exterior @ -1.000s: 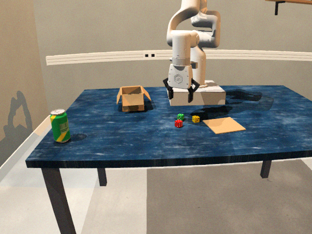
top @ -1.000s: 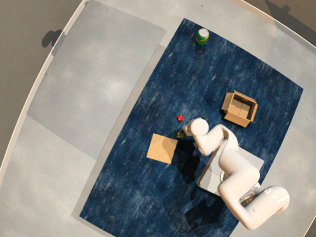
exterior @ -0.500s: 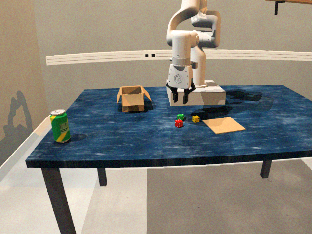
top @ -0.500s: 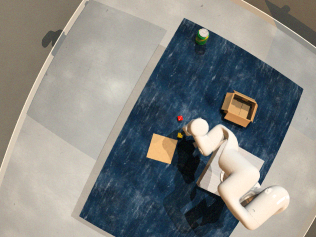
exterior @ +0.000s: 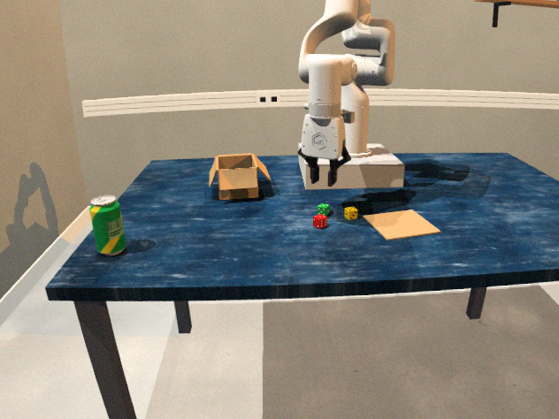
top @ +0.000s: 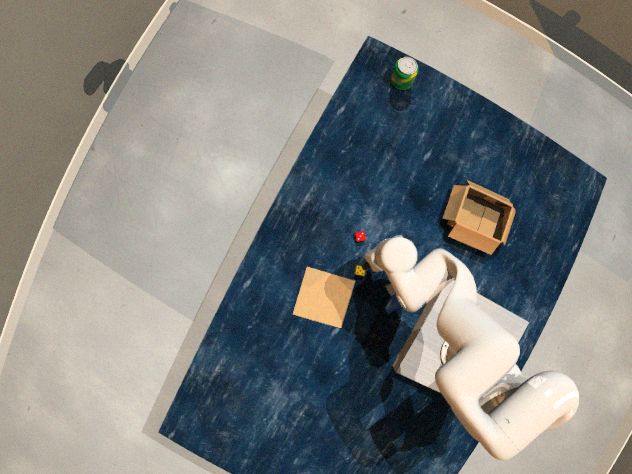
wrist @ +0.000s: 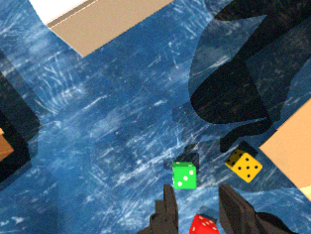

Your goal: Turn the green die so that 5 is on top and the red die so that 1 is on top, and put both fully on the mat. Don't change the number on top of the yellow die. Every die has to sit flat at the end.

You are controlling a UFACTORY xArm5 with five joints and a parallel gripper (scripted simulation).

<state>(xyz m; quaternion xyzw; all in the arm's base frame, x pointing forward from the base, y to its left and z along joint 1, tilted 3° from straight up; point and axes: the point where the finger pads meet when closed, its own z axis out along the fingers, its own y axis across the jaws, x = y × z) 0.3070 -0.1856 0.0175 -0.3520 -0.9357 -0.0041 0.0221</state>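
Now: the green die 90 mm below my hand. The rest, counted from my hand: red die: 90 mm below, 70 mm ahead, 30 mm to the right; mat: 170 mm to the left, 110 mm ahead, 100 mm below; yellow die: 90 mm below, 60 mm to the left, 40 mm ahead.
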